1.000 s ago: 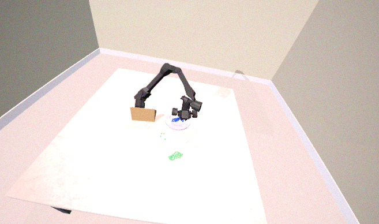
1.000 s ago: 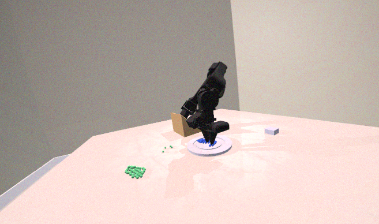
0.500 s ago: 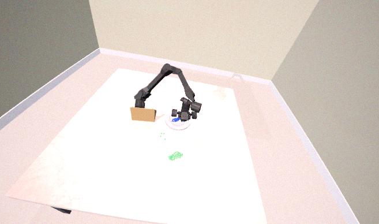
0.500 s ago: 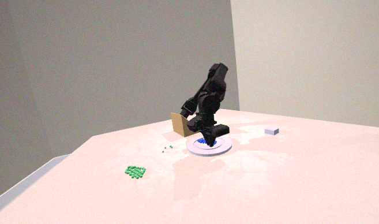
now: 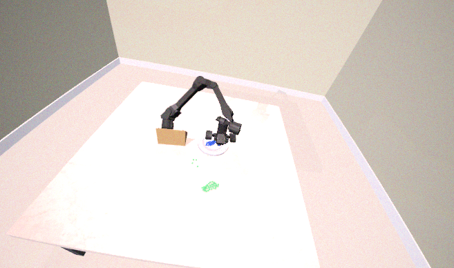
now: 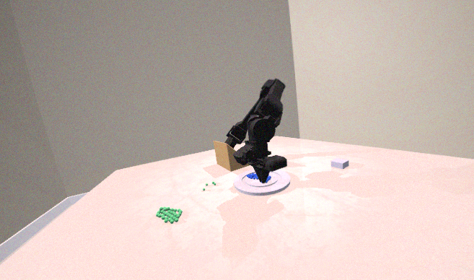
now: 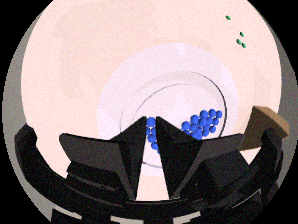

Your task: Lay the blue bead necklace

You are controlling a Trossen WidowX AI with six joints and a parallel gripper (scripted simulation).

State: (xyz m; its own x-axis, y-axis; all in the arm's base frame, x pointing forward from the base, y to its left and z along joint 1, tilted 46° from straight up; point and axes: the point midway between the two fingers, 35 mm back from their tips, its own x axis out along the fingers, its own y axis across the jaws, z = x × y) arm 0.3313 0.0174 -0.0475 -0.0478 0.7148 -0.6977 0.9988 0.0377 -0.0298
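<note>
The round white bead board is 40 mm behind my gripper tip, 20 mm to the left of it and 10 mm below it. From my gripper tip the other things lie so: small grey block 70 mm ahead, 320 mm to the left.
</note>
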